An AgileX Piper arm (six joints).
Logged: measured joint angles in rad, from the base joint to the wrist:
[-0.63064, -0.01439, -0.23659, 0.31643, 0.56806, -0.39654]
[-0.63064, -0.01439, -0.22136, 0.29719, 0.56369, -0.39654]
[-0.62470, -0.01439, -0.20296, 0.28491, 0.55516, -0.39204]
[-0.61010, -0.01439, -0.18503, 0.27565, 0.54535, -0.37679]
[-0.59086, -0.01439, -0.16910, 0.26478, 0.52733, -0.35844]
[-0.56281, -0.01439, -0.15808, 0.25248, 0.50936, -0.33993]
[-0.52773, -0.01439, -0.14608, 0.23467, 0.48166, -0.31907]
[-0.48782, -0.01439, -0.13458, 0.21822, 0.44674, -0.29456]
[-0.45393, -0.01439, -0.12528, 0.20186, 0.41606, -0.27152]
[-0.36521, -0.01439, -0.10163, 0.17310, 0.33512, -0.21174]
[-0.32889, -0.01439, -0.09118, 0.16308, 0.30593, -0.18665]
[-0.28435, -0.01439, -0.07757, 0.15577, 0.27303, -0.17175]
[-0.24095, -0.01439, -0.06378, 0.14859, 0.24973, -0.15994]
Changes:
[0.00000, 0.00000, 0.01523, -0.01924, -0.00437, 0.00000]
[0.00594, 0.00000, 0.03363, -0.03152, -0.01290, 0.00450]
[0.02054, 0.00000, 0.05156, -0.04078, -0.02271, 0.01975]
[0.03978, 0.00000, 0.06749, -0.05165, -0.04073, 0.03810]
[0.06783, 0.00000, 0.07851, -0.06395, -0.05870, 0.05661]
[0.10291, 0.00000, 0.09051, -0.08176, -0.08640, 0.07747]
[0.14282, 0.00000, 0.10201, -0.09821, -0.12132, 0.10198]
[0.17671, 0.00000, 0.11131, -0.11457, -0.15200, 0.12502]
[0.26543, 0.00000, 0.13496, -0.14333, -0.23294, 0.18480]
[0.30175, 0.00000, 0.14541, -0.15335, -0.26213, 0.20989]
[0.34629, 0.00000, 0.15902, -0.16066, -0.29503, 0.22479]
[0.38969, 0.00000, 0.17281, -0.16784, -0.31833, 0.23660]

